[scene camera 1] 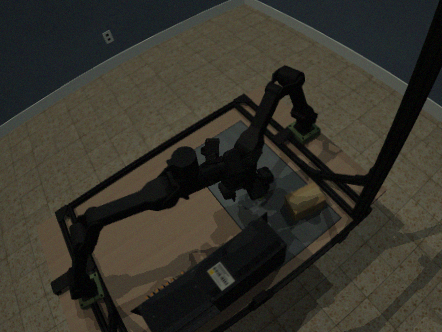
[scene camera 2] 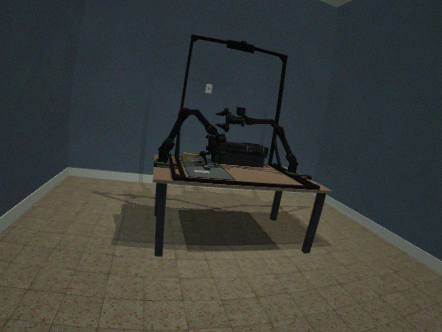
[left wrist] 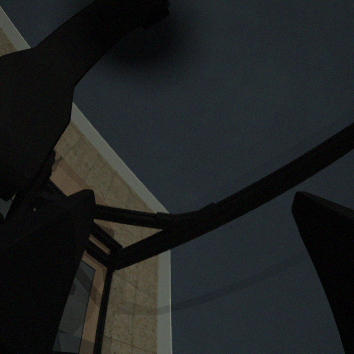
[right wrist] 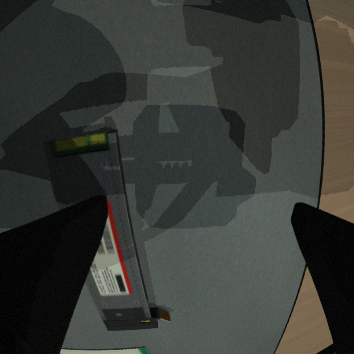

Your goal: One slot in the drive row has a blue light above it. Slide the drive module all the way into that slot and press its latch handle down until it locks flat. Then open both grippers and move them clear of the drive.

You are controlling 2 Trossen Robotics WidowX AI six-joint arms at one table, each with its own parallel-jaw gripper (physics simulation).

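Frame: origin at the left arm's base, x left, y ahead, z down, level; millimetres.
Seen in the pictures: left gripper, between the fingertips: (scene camera 1: 256, 153) (scene camera 2: 215, 119) (left wrist: 198, 201); right gripper, between the fingertips: (scene camera 1: 245, 196) (scene camera 2: 212, 164) (right wrist: 204, 209); left arm's base, origin of its link: (scene camera 1: 88, 289) (scene camera 2: 291, 172); right arm's base, origin of its link: (scene camera 1: 303, 127) (scene camera 2: 162, 161).
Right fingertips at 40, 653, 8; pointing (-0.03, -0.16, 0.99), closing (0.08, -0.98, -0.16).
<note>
Offsets run from my right fingertips to a thing's middle, as dx, dy, dz. "*": to the spot under its first point. Level surfaces: height alone.
The grey drive module @[* -18, +51, +8] (right wrist: 85, 175) lies on the dark mat @[dz +17] (right wrist: 250, 260) (scene camera 1: 227, 134), slightly tilted in the right wrist view, with a red-edged label and an orange-tipped latch handle @[+90, +23, +12] (right wrist: 164, 315) sticking out at its lower end. My right gripper (right wrist: 204, 209) is open and empty above the mat; one finger overlaps the module in view. My left gripper (left wrist: 198, 201) (scene camera 2: 218, 120) is open and empty, high above the table. The black drive chassis @[-248, -237, -69] (scene camera 1: 250, 255) (scene camera 2: 245, 154) stands on the table. Its slots and the blue light cannot be made out.
A yellow-brown block @[-139, +161, -13] (scene camera 1: 305, 202) (scene camera 2: 191, 156) stands on the mat near the chassis. A white card @[+181, +89, +16] (right wrist: 102, 351) (scene camera 2: 201, 171) lies by the module's latch end. A black frame (scene camera 1: 150, 159) edges the table, with a tall post (scene camera 1: 400, 115) at one side. The two arms overlap in scene camera 1.
</note>
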